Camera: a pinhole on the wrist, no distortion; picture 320 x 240 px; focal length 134.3 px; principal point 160.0 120.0 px. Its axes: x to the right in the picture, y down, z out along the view. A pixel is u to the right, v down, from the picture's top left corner.
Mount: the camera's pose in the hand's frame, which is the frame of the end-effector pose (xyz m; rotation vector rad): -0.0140 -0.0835 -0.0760 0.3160 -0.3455 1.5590
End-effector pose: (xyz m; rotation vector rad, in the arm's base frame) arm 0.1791 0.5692 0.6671 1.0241 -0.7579 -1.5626
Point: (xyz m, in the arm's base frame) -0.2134 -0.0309 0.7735
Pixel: outside the picture
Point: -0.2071 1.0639 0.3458
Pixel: 63 232
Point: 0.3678 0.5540 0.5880
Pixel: behind the camera
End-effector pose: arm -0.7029 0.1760 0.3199 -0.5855 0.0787 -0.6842
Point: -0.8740 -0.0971 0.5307
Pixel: outside the picture
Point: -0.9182 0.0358 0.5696
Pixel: 70 139
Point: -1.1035 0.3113 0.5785
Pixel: outside the picture
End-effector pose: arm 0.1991 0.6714 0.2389 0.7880 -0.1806 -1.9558
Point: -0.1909 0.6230 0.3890
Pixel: 181 85
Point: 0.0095 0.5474 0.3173
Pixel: 245 35
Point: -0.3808 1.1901 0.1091
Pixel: 14 173
